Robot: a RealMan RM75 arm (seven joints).
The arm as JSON. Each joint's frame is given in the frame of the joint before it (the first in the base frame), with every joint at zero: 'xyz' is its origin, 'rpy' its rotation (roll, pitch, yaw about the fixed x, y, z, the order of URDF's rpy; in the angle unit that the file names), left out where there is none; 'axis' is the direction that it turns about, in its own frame. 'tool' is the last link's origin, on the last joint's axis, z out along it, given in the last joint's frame.
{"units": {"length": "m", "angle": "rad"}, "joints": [
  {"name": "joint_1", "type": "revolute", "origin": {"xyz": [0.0, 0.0, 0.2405]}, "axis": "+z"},
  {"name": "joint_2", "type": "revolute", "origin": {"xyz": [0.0, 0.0, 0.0], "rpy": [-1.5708, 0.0, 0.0]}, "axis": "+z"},
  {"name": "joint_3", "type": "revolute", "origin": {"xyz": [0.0, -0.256, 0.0], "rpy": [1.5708, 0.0, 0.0]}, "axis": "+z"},
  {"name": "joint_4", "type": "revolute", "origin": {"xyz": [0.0, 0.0, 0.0], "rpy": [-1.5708, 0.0, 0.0]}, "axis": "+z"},
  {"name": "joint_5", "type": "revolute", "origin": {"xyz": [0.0, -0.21, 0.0], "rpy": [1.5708, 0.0, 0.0]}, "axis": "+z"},
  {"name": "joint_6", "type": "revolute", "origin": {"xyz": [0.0, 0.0, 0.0], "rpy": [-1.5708, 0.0, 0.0]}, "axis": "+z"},
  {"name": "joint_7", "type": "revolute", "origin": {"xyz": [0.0, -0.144, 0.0], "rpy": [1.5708, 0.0, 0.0]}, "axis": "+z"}
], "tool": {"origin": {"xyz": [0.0, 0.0, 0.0]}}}
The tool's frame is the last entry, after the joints.
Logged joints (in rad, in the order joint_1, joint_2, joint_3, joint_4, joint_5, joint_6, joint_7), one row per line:
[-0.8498, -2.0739, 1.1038, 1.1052, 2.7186, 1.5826, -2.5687]
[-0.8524, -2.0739, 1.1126, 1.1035, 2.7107, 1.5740, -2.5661]
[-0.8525, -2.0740, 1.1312, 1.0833, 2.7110, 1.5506, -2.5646]
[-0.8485, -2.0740, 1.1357, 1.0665, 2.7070, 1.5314, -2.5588]
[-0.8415, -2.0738, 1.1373, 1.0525, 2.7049, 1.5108, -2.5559]
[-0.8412, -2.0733, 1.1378, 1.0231, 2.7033, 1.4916, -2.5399]
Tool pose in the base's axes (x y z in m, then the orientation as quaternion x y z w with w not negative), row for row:
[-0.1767, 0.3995, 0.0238, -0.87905, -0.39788, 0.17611, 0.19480]
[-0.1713, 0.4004, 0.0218, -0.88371, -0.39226, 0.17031, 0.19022]
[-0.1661, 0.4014, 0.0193, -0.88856, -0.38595, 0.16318, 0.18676]
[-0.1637, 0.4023, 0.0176, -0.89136, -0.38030, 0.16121, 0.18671]
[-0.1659, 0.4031, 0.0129, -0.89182, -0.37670, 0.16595, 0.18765]
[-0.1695, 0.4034, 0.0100, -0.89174, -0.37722, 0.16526, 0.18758]
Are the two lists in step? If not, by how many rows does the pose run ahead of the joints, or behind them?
The pose runs 2 rows behind the joints: the pose in row i belongs to the joints in row i - 2.
